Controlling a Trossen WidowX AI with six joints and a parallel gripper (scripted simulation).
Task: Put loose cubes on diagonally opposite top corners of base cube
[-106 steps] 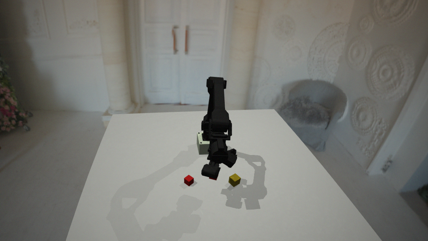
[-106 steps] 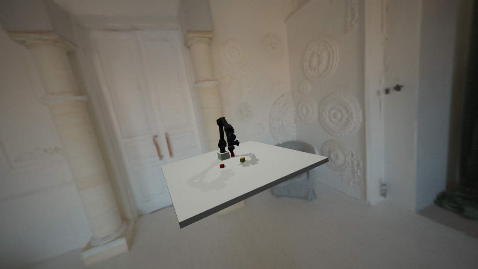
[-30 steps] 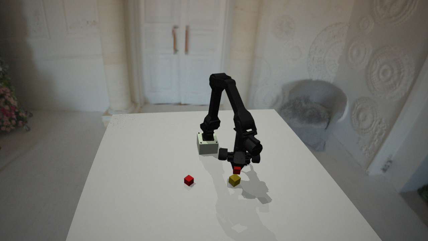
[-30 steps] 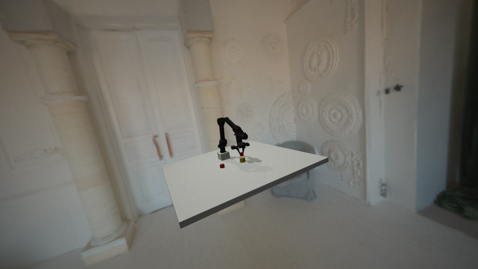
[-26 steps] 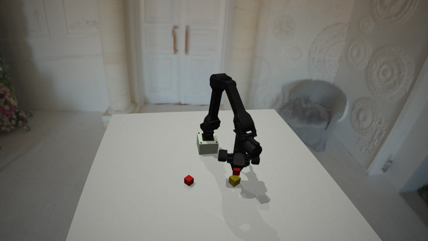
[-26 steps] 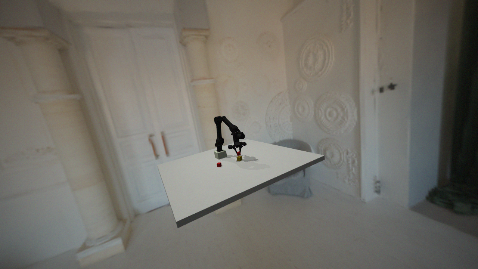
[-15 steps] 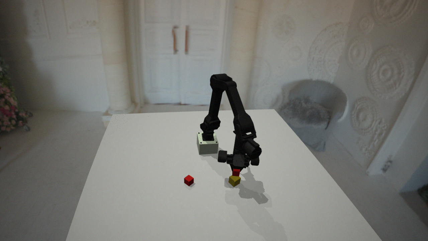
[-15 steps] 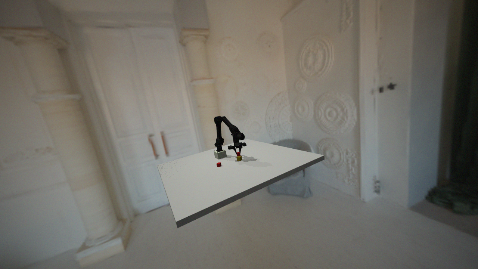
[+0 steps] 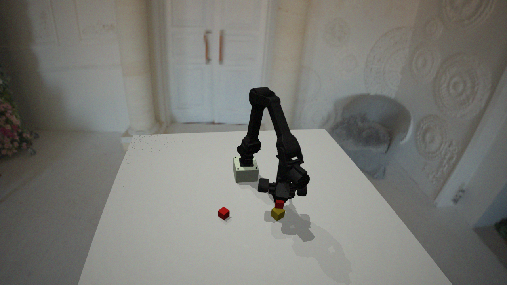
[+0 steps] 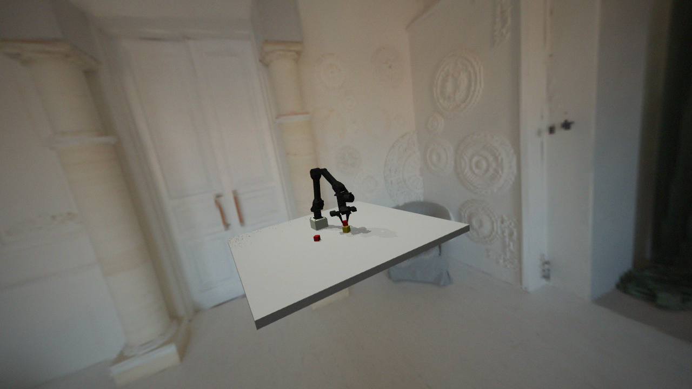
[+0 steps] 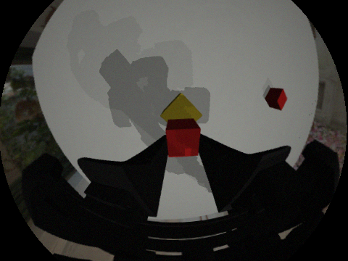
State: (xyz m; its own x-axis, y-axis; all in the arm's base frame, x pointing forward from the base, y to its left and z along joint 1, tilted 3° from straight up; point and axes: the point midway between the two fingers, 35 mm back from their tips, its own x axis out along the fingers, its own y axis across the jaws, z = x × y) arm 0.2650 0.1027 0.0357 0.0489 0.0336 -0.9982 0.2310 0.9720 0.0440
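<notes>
Right now my gripper tip is 40 mm above the yellow cube, 20 mm short of it and 10 mm to the left of it. Also, from my gripper tip: red cube 230 mm to the right, 40 mm below.
</notes>
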